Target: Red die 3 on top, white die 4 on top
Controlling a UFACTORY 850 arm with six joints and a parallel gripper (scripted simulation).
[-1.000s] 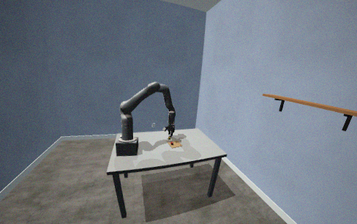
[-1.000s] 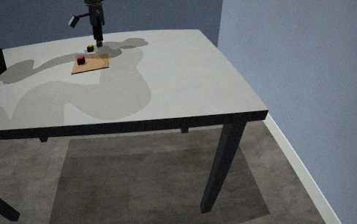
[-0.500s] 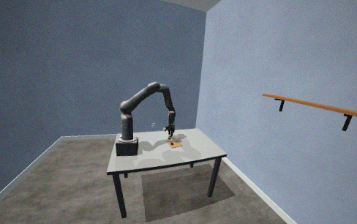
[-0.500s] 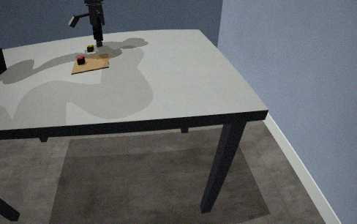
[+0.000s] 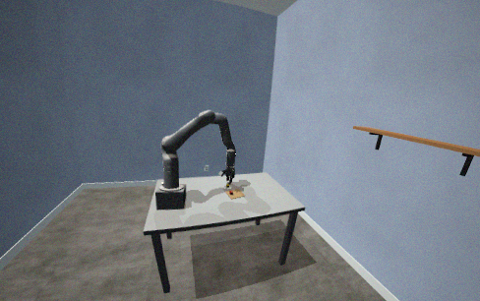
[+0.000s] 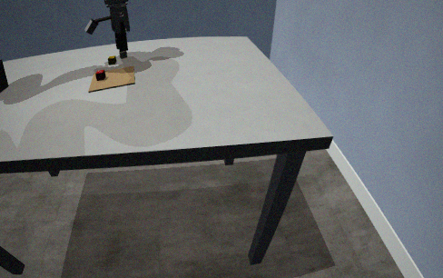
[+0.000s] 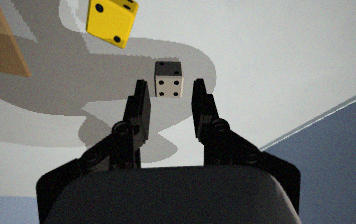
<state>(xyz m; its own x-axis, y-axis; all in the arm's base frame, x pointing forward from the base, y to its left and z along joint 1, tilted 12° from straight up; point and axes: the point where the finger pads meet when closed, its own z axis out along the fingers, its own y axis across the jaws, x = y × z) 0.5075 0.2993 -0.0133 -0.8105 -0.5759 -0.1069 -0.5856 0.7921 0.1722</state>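
The white die is 4 cm below my hand. The rest, counted from my hand: tan mat (19 cm to the right, 5 cm below, 4 cm ahead); red die (20 cm to the right, 3 cm below); yellow die (6 cm to the right, 4 cm below, 2 cm behind).
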